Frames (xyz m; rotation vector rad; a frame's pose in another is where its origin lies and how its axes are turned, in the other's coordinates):
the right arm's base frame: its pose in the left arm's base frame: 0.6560 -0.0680 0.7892 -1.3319 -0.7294 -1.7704
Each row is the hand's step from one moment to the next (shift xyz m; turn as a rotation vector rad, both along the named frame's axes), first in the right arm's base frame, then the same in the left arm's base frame.
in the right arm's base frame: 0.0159 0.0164 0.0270 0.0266 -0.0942 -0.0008
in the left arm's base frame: 0.0254 0.0094 0.0227 -0.0843 0.0422 0.0264
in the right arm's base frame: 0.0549 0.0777 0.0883 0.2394 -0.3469 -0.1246
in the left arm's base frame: 0.1032 0.0175 0.0767 -0.3916 0.0213 0.1984
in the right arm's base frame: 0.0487 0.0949 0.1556 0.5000 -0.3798 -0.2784
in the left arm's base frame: 0.1528 0.0649 0.0897 -0.5337 -0.1512 0.4051
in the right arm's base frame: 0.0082 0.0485 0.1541 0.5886 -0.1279 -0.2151
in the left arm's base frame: 0.1182 0.0980 0.0510 -0.2996 -0.2537 0.5049
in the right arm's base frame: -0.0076 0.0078 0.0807 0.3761 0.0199 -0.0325
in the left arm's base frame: 0.0485 0.0635 0.0155 -0.0518 -0.1300 0.3512
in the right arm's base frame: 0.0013 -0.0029 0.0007 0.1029 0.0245 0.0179
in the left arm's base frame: -0.0023 0.0018 0.0015 0.0156 -0.0237 0.1034
